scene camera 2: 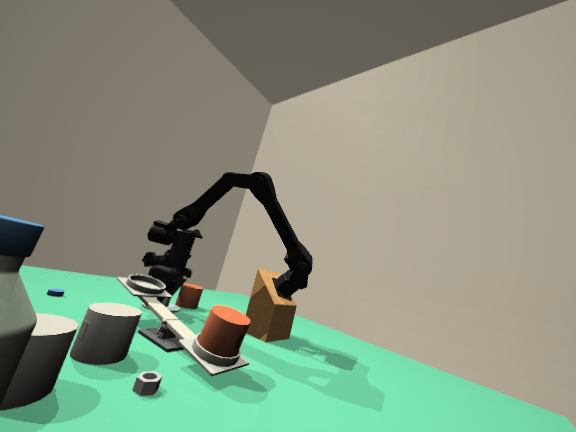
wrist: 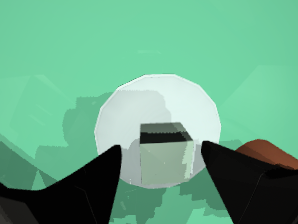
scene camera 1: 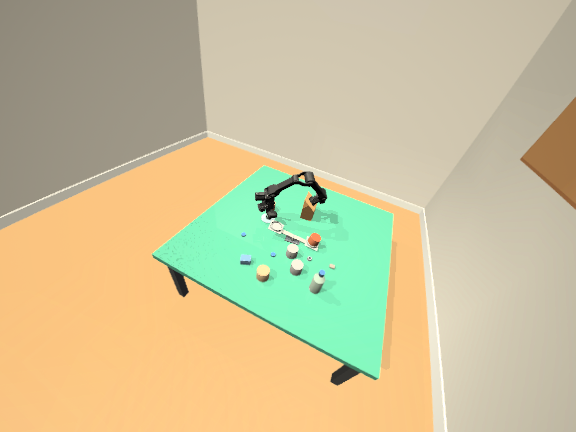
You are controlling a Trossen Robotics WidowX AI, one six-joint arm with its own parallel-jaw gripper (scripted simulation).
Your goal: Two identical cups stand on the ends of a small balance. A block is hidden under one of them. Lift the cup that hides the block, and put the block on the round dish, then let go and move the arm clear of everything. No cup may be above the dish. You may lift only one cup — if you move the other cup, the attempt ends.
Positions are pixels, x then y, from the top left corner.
Labels:
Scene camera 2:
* gripper: 163, 301
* orange cup: 224, 329
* balance: 145, 288

